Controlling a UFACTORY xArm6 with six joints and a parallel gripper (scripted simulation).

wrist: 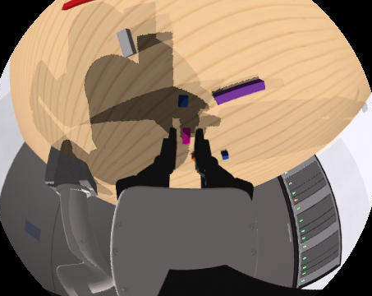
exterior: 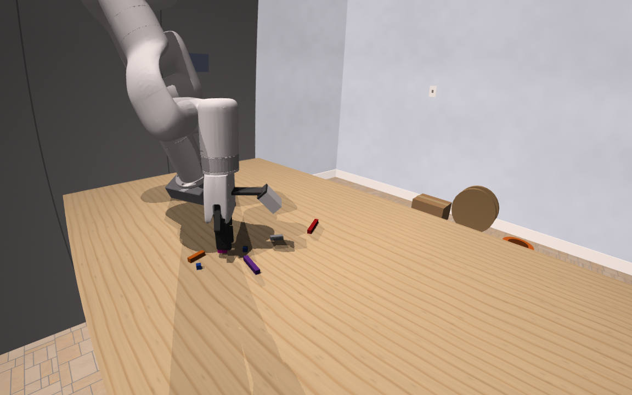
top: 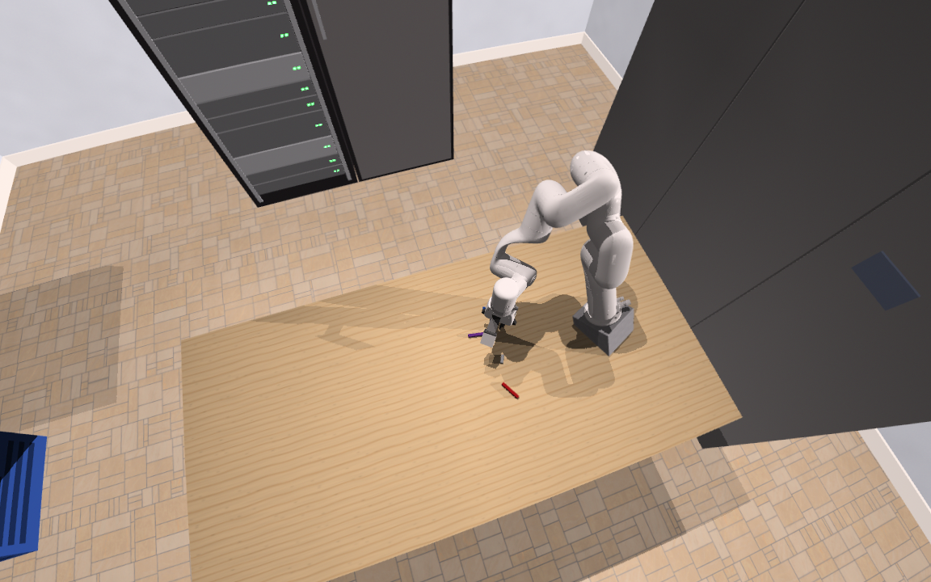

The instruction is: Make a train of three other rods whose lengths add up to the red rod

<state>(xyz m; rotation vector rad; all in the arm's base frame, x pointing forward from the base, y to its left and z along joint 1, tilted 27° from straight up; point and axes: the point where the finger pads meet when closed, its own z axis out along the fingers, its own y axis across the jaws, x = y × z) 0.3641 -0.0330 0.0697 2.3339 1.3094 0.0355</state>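
My hand is 30 mm above the magenta rod and 10 mm to the left of it. Round my hand: purple rod: 80 mm ahead, 30 mm below, 20 mm to the left; then orange rod: 70 mm to the right, 30 mm below, 10 mm behind; then grey rod: 120 mm to the left, 30 mm below, 10 mm ahead.
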